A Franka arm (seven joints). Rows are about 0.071 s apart.
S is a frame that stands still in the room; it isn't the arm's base.
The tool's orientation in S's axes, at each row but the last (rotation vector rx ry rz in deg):
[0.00, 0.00, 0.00]
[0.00, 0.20, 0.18]
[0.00, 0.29, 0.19]
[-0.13, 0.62, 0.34]
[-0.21, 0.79, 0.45]
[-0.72, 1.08, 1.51]
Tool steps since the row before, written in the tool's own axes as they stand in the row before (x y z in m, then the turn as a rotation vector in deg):
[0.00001, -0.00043, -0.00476, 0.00, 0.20, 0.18]
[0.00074, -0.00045, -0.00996, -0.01, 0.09, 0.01]
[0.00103, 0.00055, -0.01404, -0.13, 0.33, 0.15]
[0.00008, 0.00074, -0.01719, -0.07, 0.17, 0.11]
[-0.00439, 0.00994, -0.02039, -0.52, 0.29, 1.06]
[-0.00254, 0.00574, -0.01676, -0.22, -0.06, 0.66]
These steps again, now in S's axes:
[0.00001, -0.00043, -0.00476, 0.00, 0.20, 0.18]
[0.00071, -0.00045, -0.00996, -0.01, 0.09, 0.01]
[0.00096, 0.00055, -0.01405, -0.13, 0.33, 0.15]
[-0.00011, 0.00070, -0.01719, -0.07, 0.17, 0.11]
[-0.00475, 0.00983, -0.02036, -0.51, 0.29, 1.07]
[-0.00300, 0.00546, -0.01678, -0.21, -0.06, 0.66]

